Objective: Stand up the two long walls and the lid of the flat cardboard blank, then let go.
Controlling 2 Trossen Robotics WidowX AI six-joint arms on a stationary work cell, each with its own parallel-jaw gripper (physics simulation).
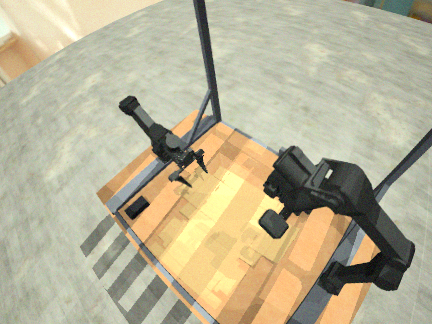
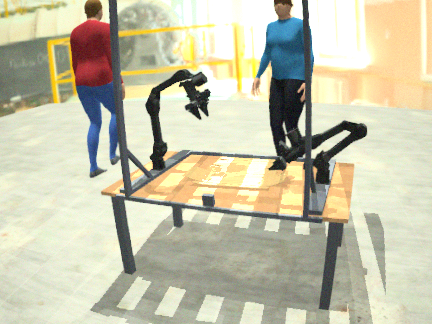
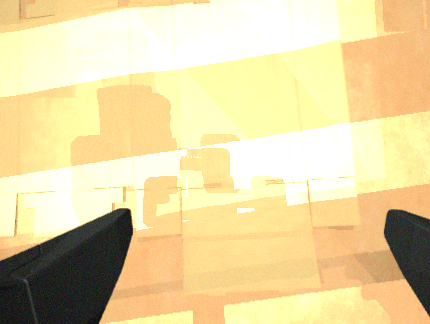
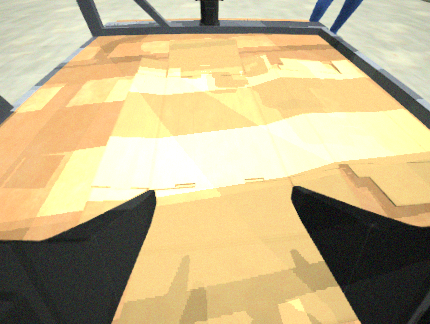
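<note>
The cardboard blank lies flat on the wooden table, with its walls and lid all down. My right gripper is open and empty. It is low over the flap at the blank's edge nearest its own arm. My left gripper is open and empty, high above the other end of the blank.
A small dark block sits by the table's edge. Grey frame posts rise from the table's corners. Two people, one in red and one in blue, are behind the table.
</note>
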